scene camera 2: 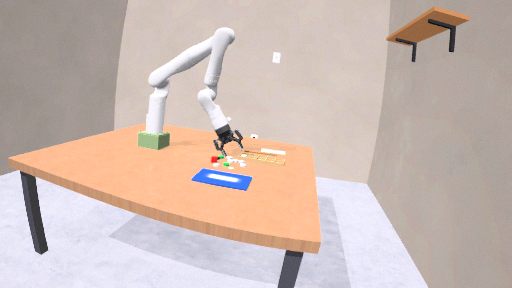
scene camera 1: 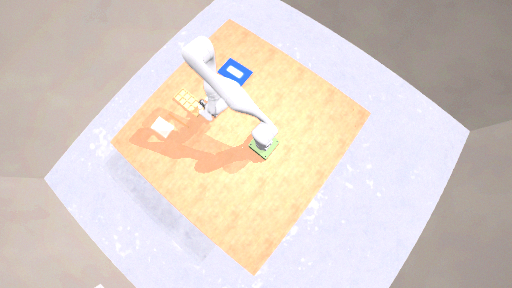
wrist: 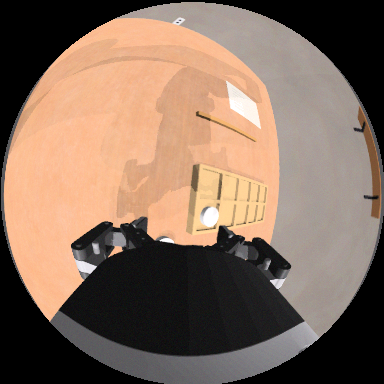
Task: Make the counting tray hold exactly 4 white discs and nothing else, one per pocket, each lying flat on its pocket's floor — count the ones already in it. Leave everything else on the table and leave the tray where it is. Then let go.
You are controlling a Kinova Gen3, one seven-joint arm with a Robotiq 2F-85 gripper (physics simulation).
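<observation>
The counting tray [scene camera 1: 184,100] [scene camera 2: 272,160] [wrist: 194,200] is a tan grid with two rows of pockets. One white disc [scene camera 2: 244,155] [wrist: 209,216] lies in a corner pocket at its near end; the other pockets visible in the wrist view look empty. My gripper [scene camera 2: 233,152] [wrist: 182,229] is open and empty, low above the table beside that end of the tray. Another white disc [wrist: 165,240] shows partly between the fingers' directions, mostly hidden by the gripper body. Several loose white discs [scene camera 2: 242,164] lie on the table near the gripper, in scene camera 2's view.
A red block [scene camera 2: 214,159] and green pieces [scene camera 2: 226,164] lie among the loose discs. A blue panel with a white centre [scene camera 1: 232,62] [scene camera 2: 200,178] lies nearby. A thin wooden stick [wrist: 225,126] and a white sheet [scene camera 1: 162,127] [scene camera 2: 273,151] [wrist: 243,105] lie beyond the tray.
</observation>
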